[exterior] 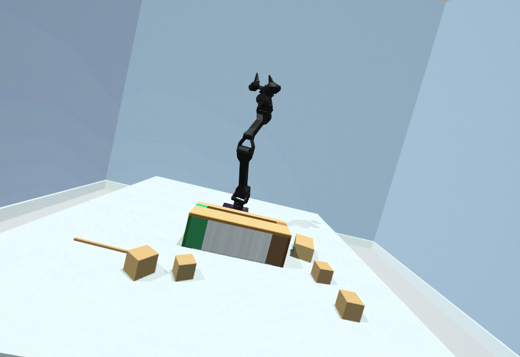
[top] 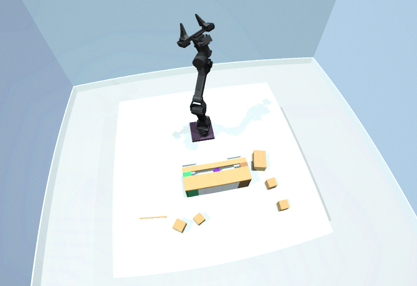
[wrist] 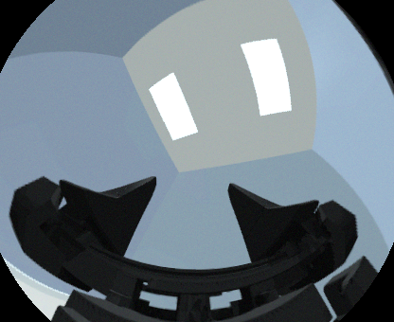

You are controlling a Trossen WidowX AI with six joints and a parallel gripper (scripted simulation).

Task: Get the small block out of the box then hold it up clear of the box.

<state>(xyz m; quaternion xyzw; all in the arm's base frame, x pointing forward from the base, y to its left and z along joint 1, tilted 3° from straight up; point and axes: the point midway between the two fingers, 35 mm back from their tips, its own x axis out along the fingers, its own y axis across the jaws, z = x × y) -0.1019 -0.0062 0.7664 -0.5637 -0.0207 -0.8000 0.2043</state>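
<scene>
My gripper tip is 40 cm short of the box and 76 cm above it. Also, from my gripper tip: purple block (41 cm ahead, 1 cm to the left, 74 cm below); then thin wooden stick (55 cm ahead, 43 cm to the right, 82 cm below); then tan block (41 cm ahead, 31 cm to the left, 79 cm below).
</scene>
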